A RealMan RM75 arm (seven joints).
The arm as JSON. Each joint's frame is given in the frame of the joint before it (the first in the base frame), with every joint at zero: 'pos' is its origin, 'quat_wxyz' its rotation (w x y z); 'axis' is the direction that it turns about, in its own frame. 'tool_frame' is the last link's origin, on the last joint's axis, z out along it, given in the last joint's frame.
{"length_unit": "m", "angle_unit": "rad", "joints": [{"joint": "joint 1", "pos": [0.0, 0.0, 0.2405], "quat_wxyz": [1.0, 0.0, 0.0, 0.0], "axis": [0.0, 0.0, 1.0]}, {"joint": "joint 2", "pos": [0.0, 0.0, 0.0], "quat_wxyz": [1.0, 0.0, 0.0, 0.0], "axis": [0.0, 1.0, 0.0]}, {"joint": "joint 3", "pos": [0.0, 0.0, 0.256], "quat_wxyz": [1.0, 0.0, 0.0, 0.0], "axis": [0.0, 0.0, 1.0]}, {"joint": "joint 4", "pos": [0.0, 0.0, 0.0], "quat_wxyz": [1.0, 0.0, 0.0, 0.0], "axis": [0.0, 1.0, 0.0]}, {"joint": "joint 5", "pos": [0.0, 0.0, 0.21], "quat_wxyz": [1.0, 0.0, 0.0, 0.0], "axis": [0.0, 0.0, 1.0]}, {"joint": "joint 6", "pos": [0.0, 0.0, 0.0], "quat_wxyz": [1.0, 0.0, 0.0, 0.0], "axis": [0.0, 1.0, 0.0]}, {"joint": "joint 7", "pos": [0.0, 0.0, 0.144], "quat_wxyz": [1.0, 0.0, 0.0, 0.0], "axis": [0.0, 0.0, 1.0]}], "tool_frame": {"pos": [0.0, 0.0, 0.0], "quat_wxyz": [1.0, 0.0, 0.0, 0.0]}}
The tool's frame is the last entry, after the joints.
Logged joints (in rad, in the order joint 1, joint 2, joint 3, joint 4, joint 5, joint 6, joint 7), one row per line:
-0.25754 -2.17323 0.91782 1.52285 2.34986 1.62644 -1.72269
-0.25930 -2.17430 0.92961 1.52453 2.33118 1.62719 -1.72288
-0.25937 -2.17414 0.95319 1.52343 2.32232 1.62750 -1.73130
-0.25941 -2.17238 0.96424 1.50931 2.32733 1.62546 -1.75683
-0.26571 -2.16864 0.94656 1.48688 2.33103 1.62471 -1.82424
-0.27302 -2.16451 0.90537 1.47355 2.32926 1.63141 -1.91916
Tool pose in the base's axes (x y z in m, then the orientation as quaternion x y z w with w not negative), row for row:
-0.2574 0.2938 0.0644 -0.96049 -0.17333 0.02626 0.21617
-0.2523 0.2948 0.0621 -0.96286 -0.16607 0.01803 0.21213
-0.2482 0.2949 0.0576 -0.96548 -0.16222 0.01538 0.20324
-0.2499 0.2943 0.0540 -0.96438 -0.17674 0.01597 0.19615
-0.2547 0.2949 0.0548 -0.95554 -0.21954 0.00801 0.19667
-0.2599 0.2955 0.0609 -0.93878 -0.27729 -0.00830 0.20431
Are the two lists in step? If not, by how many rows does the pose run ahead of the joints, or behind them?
They are in step.
